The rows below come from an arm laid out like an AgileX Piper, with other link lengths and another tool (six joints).
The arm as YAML. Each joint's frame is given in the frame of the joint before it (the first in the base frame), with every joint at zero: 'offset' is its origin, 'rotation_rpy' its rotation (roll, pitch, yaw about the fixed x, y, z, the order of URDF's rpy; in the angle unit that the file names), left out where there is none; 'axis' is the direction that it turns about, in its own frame. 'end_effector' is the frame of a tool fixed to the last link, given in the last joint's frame.
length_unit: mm
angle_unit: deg
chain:
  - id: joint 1
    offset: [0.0, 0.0, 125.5]
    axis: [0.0, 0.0, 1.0]
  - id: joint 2
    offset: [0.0, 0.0, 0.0]
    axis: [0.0, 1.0, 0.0]
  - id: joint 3
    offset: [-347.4, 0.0, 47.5]
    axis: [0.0, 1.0, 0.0]
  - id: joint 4
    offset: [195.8, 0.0, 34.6]
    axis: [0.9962, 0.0, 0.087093]
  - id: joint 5
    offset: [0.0, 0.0, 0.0]
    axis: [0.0, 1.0, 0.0]
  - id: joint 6
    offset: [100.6, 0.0, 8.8]
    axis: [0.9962, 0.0, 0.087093]
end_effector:
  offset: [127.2, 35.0, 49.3]
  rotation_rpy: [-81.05, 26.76, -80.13]
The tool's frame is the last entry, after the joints.
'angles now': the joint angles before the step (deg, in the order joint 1, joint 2, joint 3, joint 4, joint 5, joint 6). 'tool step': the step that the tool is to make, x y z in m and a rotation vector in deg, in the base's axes. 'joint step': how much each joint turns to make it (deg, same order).
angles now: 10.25, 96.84, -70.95, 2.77, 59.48, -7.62
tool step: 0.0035, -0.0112, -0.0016, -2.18, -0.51, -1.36
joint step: -0.26, 0.00, 0.02, -2.77, -0.18, 2.12
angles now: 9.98, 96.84, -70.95, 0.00, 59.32, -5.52
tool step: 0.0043, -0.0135, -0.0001, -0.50, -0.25, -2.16
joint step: -1.87, 0.01, -0.02, -0.67, -0.15, 0.53
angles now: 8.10, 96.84, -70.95, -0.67, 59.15, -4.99
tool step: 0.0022, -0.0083, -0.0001, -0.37, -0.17, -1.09
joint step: -1.14, -0.01, 0.01, -0.44, -0.13, 0.11
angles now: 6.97, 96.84, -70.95, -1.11, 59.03, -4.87
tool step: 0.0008, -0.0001, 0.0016, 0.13, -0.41, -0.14
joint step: -0.07, -0.19, -0.02, 0.07, -0.21, 0.05
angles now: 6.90, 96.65, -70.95, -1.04, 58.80, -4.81
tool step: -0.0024, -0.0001, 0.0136, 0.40, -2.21, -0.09
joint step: -0.04, -2.18, 0.01, 0.14, -0.07, 0.00
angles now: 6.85, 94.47, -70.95, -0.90, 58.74, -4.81
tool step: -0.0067, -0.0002, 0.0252, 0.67, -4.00, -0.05
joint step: -0.01, -4.12, -0.01, 0.20, 0.08, -0.01
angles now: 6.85, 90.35, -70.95, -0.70, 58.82, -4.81
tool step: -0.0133, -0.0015, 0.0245, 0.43, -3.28, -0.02
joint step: 0.00, -4.51, 0.00, 0.04, 1.20, 0.00
